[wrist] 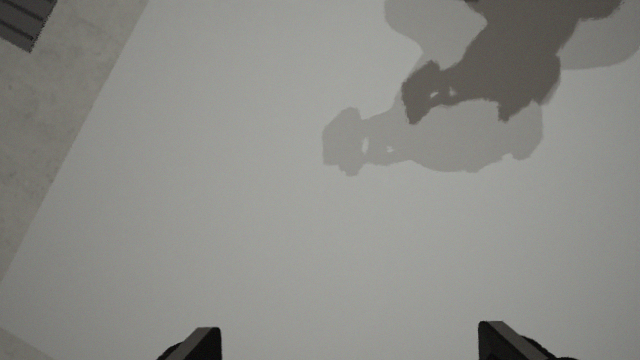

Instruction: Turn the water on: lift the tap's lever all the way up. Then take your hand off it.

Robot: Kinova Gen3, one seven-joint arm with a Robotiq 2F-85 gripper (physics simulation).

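Frame: origin at the arm's base, x right, y ahead, z up, level; metres.
Where they show: gripper, between the fingertips: (348,353).
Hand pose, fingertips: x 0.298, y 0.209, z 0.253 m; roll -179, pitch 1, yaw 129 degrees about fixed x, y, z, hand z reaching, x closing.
After its pixels a point has its place.
My gripper (349,334) {x 0.298, y 0.209, z 0.253 m} is open, its two dark fingertips wide apart at the bottom edge of the wrist view. No thing shows between them. The tap and its lever do not show in the wrist view, so the lever's position cannot be seen. The fingertips stand over a pale table top (210,175) {x 0.327, y 0.051, z -0.064 m}, with no contact visible.
Overlapping shadows of the arm and gripper fall on the table top at the upper right. The table's edge runs diagonally down the left side, with grey floor (75,75) beyond it. A dark ridged object (25,22) shows at the top left corner.
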